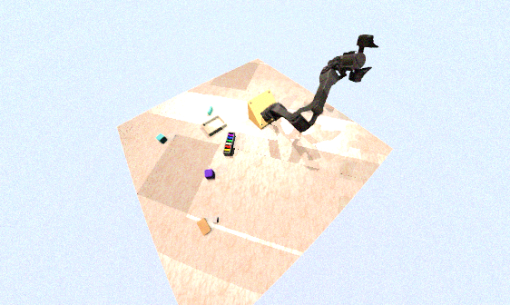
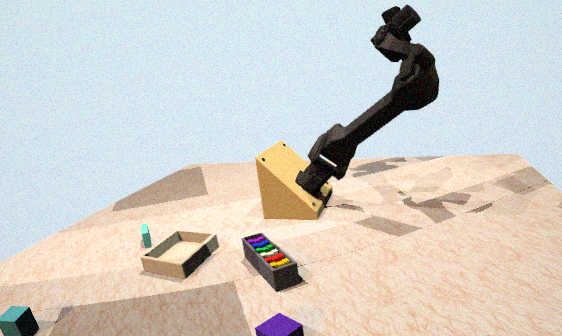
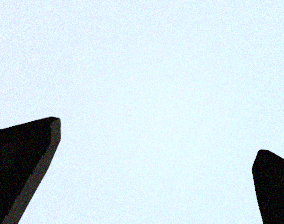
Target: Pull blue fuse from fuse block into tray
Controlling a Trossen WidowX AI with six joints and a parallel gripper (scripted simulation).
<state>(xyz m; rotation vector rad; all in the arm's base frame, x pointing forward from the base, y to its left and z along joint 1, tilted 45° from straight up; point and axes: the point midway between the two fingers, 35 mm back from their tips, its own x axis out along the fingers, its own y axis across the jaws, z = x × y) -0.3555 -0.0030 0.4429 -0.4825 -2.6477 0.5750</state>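
Right now the blue fuse is 620 mm ahead of my gripper tip, 380 mm below it and 370 mm to the right of it. From my gripper tip the other things lie so: teal cube (920 mm ahead, 700 mm to the right, 390 mm below); then purple cube (840 mm ahead, 390 mm below, 290 mm to the right); then tan tray (620 mm ahead, 540 mm to the right, 400 mm below).
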